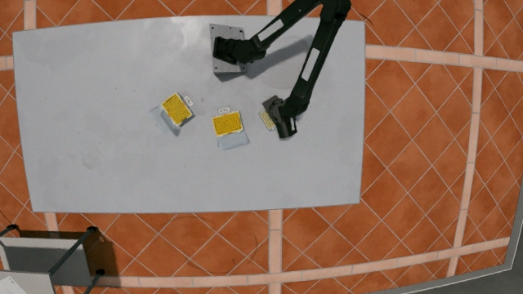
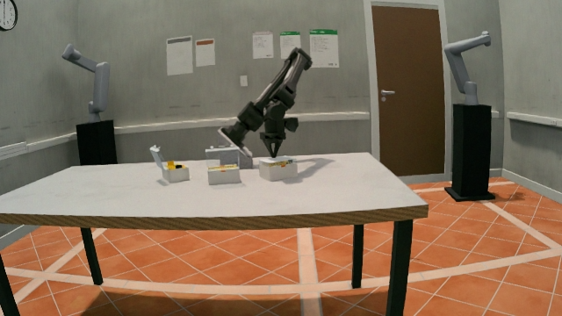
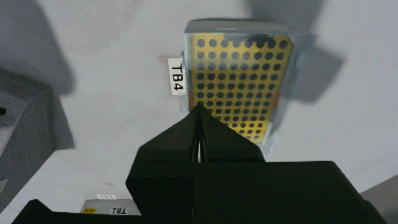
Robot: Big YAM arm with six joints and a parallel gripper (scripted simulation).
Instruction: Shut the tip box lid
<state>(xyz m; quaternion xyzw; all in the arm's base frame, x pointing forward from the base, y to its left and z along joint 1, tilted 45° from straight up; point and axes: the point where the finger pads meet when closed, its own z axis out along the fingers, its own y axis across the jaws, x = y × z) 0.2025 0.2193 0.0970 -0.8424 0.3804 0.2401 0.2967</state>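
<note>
Now: the tip box TB4 30 mm ahead of my hand, 20 mm to the left of it and 40 mm below it. From my hand the other things lie so: label TB4: 20 mm behind, 20 mm to the right, 80 mm below; yellow rack: 90 mm ahead, 180 mm to the right, 30 mm below.
</note>
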